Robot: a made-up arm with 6 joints.
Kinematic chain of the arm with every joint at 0, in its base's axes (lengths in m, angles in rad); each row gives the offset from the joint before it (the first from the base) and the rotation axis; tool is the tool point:
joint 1: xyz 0 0 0.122 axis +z
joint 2: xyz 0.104 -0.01 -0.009 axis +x
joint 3: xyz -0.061 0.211 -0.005 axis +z
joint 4: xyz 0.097 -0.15 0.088 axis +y
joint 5: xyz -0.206 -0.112 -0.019 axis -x
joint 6: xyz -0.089 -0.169 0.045 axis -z
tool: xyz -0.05 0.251 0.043
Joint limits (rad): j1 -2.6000..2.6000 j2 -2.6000..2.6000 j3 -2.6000..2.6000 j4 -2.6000..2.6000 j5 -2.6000..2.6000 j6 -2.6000..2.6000
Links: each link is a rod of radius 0.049 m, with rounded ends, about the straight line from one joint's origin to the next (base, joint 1, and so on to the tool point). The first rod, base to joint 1, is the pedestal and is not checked.
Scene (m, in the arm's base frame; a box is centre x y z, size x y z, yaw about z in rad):
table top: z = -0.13
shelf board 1: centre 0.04 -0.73 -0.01 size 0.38 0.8 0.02 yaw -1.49
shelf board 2: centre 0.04 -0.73 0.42 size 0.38 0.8 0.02 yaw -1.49
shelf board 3: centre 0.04 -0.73 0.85 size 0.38 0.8 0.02 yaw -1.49
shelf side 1: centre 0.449 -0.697 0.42 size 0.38 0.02 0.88 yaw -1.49
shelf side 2: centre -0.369 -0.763 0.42 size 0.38 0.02 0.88 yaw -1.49
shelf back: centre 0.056 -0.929 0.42 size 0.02 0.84 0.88 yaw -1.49
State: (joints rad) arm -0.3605 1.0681 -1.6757 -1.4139 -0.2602 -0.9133
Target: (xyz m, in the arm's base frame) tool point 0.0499 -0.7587 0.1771
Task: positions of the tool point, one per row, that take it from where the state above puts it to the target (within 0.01 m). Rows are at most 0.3 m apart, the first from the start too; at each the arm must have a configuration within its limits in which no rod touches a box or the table.
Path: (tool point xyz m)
1: -0.2113 0.4630 0.3527
2: -0.3159 0.2399 0.4870
3: -0.3423 -0.0457 0.5046
4: -0.2723 -0.2930 0.3966
5: -0.1500 -0.4150 0.2043
6: -0.1128 -0.5118 0.2572
7: -0.0598 -0.6034 0.2747
8: -0.0016 -0.6879 0.2487
9: 0.0499 -0.7587 0.1771

